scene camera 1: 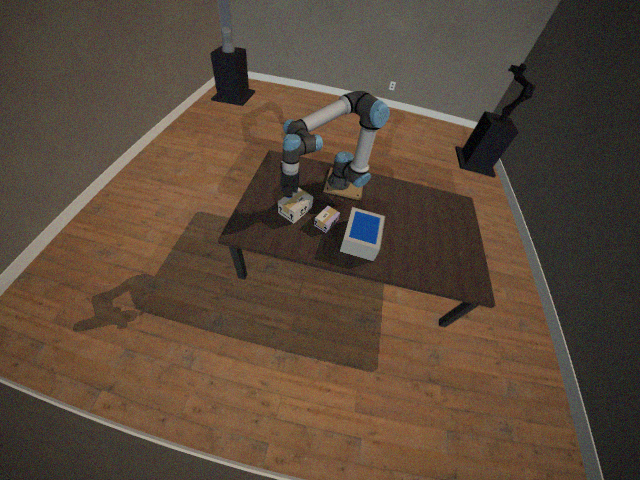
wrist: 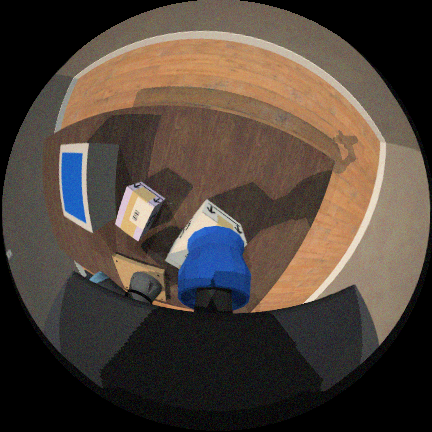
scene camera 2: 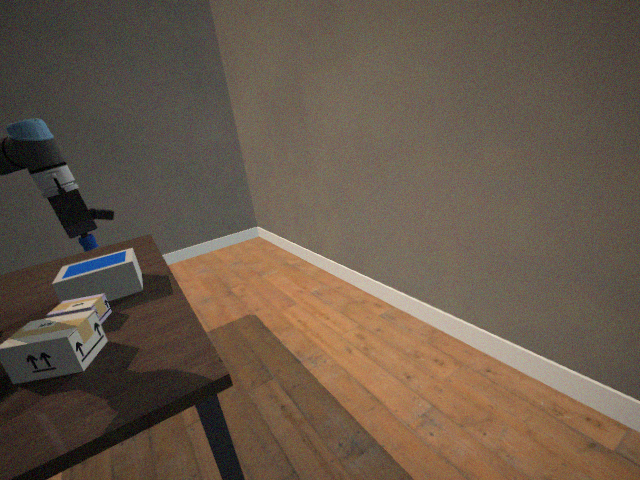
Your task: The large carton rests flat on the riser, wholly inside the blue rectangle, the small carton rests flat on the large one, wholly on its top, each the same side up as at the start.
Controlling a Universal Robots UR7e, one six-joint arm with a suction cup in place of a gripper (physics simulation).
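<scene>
The large carton [scene camera 1: 295, 206] [scene camera 2: 41, 356] [wrist: 192, 235], white with tan tape, sits flat on the table with its arrows pointing up. The small carton [scene camera 1: 326, 219] [scene camera 2: 82, 304] [wrist: 138, 211], with lilac edges and tan tape, sits flat on the table between the large carton and the riser, arrows up. The white riser [scene camera 1: 359, 249] [scene camera 2: 103, 283] [wrist: 102, 187] bears a bare blue rectangle [scene camera 1: 364, 227] [scene camera 2: 95, 264] [wrist: 73, 187]. My blue suction cup [scene camera 1: 294, 192] [scene camera 2: 88, 241] [wrist: 217, 237] is open, holding nothing. It hangs above the table near the large carton, hiding part of it in the wrist view.
The dark table [scene camera 1: 429, 232] [scene camera 2: 170, 361] [wrist: 200, 150] carries the arm's base plate [scene camera 1: 343, 194] [wrist: 125, 270] behind the cartons. Two black pedestals [scene camera 1: 230, 74] [scene camera 1: 488, 144] with other arms stand on the floor behind the table, well away from it.
</scene>
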